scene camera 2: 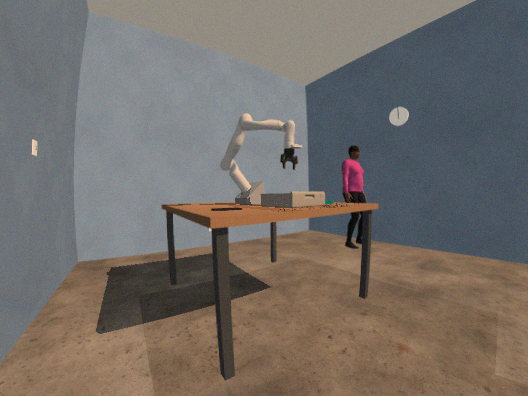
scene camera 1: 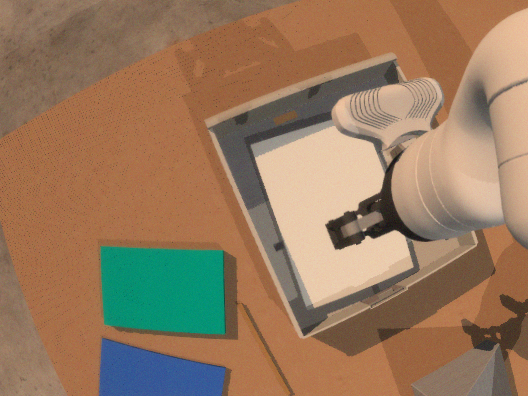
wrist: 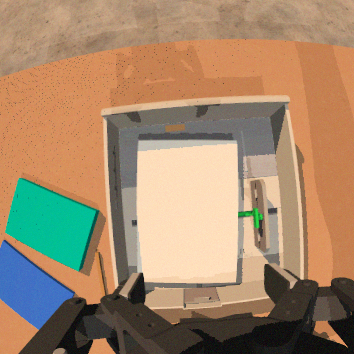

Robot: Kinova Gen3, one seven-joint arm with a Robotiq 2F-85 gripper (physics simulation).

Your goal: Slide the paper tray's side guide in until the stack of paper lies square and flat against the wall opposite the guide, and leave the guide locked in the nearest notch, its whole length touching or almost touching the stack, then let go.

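Places are measured from the arm's base along level axes (x ahead, y left, z up), in centimetres.
Where they show: gripper, fingertip midpoint: (scene camera 2: pixel 289 169) (wrist: pixel 204 282); arm's base, origin of the base link: (scene camera 2: pixel 246 189).
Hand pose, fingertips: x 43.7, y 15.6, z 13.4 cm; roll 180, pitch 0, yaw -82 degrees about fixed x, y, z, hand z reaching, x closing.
Each offset is from my fingertips to the top centre of the thing.
The paper tray @[dx +4.9, dy -1.4, dz -16.1 cm] (scene camera 1: pixel 300 90) (scene camera 2: pixel 280 200) (wrist: pixel 290 190) stands on the table. The white paper stack @[dx +2.8, dy +1.2, dz -21.7 cm] (scene camera 1: pixel 310 200) (wrist: pixel 187 210) lies flat inside, with a strip of tray floor between it and the left wall in the wrist view. The side guide @[dx +3.0, dy -9.2, dz -17.6 cm] (wrist: pixel 259 215), a tan upright bar with a green handle (wrist: pixel 257 218), stands on the stack's right, apart from it and from the right wall. The handle's stem reaches towards the stack's edge. The arm hides the guide in scene camera 1. My gripper (scene camera 1: pixel 342 234) (scene camera 2: pixel 289 167) (wrist: pixel 204 282) is open and empty, high above the tray.
A green block @[dx -2.5, dy +29.5, dz -23.9 cm] (scene camera 1: pixel 164 290) (wrist: pixel 52 225) and a blue block @[dx -19.6, dy +35.8, dz -24.9 cm] (scene camera 1: pixel 160 370) (wrist: pixel 35 287) lie left of the tray. A thin orange stick @[dx -15.7, dy +16.5, dz -25.0 cm] (scene camera 1: pixel 265 347) (wrist: pixel 102 272) lies between them and the tray. The tray walls stand up around the stack and guide. A person (scene camera 2: pixel 353 177) stands behind the table.
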